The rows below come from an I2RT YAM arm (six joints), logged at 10 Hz.
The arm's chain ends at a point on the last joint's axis. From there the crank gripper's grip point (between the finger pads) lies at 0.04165 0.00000 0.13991 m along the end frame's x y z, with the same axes.
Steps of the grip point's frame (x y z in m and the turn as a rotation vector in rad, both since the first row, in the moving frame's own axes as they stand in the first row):
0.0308, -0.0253, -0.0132, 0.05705, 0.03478, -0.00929
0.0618, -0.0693, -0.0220, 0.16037, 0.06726, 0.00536
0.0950, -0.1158, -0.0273, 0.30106, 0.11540, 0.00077
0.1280, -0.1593, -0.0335, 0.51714, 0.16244, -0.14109
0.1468, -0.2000, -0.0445, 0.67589, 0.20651, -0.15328
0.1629, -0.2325, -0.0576, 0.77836, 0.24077, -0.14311
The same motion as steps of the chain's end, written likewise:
0.0260, -0.0170, -0.0114, 0.05705, 0.03478, -0.00929
0.0525, -0.0474, -0.0171, 0.16037, 0.06726, 0.00536
0.0794, -0.0752, -0.0154, 0.30106, 0.11540, 0.00077
0.1124, -0.0852, -0.0056, 0.51714, 0.16244, -0.14109
0.1286, -0.1083, -0.0011, 0.67589, 0.20651, -0.15328
0.1418, -0.1317, -0.0026, 0.77836, 0.24077, -0.14311

